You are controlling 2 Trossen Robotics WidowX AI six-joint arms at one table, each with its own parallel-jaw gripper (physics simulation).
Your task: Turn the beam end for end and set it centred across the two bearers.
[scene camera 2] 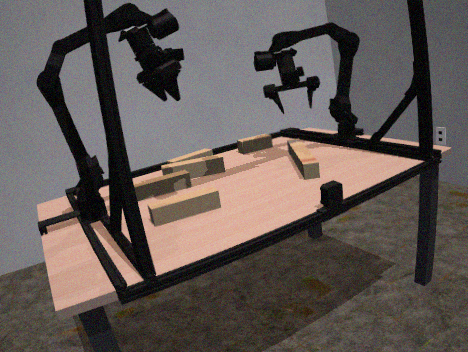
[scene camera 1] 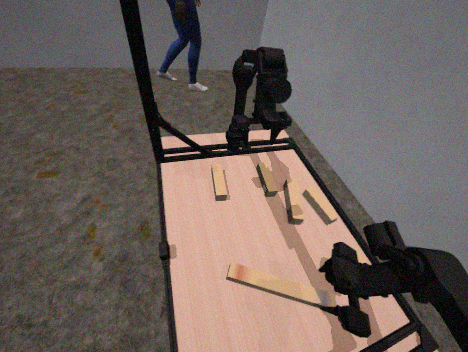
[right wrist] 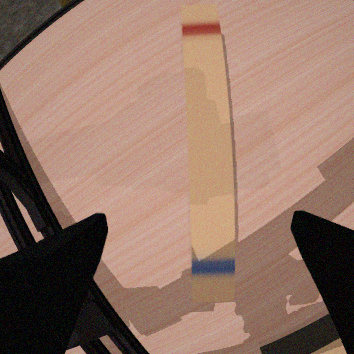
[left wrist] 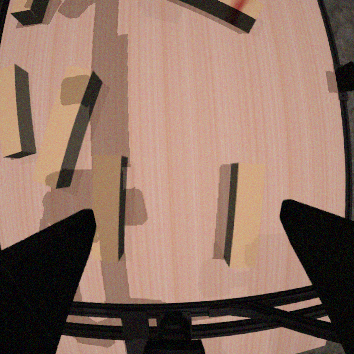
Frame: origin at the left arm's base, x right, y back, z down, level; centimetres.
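Seen in the pictures: left gripper, fingertip midpoint: [scene camera 2: 172, 100] [scene camera 1: 259, 146] [left wrist: 188, 214]; right gripper, fingertip midpoint: [scene camera 2: 297, 111] [scene camera 1: 320, 288] [right wrist: 201, 222]; left arm's base, link origin: [scene camera 2: 94, 218] [scene camera 1: 232, 147] [left wrist: 173, 324]; right arm's base, link origin: [scene camera 2: 347, 139].
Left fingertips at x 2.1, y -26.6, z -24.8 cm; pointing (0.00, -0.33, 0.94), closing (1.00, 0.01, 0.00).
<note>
Offsets run from my left fingertips to a thing's top centre.
The long beam {dz +22.3, dx +1.6, dy -38.8 cm} [scene camera 1: 277, 285] [scene camera 2: 302, 159] [left wrist: 227, 13] [right wrist: 211, 150] lies flat on the table, red band toward the left in scene camera 1, blue band at its other end. Two roughly parallel blocks, seemingly the bearers, lie apart: one {dz +22.3, dx +10.6, dy +5.8 cm} [scene camera 1: 219, 181] [scene camera 2: 185, 207] [left wrist: 247, 215] at the left in scene camera 1, the other {dz +22.3, dx -11.6, dy +3.4 cm} [scene camera 1: 266, 179] [scene camera 2: 162, 185] [left wrist: 109, 210] right of it. My left gripper [scene camera 1: 256, 140] [scene camera 2: 171, 99] [left wrist: 188, 214] is open and empty above the bearers' end of the table. My right gripper [scene camera 1: 322, 287] [scene camera 2: 297, 110] [right wrist: 201, 222] is open and empty above the beam's blue end.
Two more wooden blocks, one {dz +21.7, dx -18.4, dy -10.3 cm} [scene camera 1: 293, 202] [scene camera 2: 195, 166] [left wrist: 65, 130] and another {dz +22.3, dx -30.0, dy -14.8 cm} [scene camera 1: 320, 205] [scene camera 2: 190, 156] [left wrist: 10, 112], lie beside the bearers. A shorter block {dz +22.0, dx -28.8, dy -41.5 cm} [scene camera 2: 255, 144] [left wrist: 31, 12] lies near the far edge in scene camera 2. A black frame [scene camera 2: 225, 257] borders the table.
</note>
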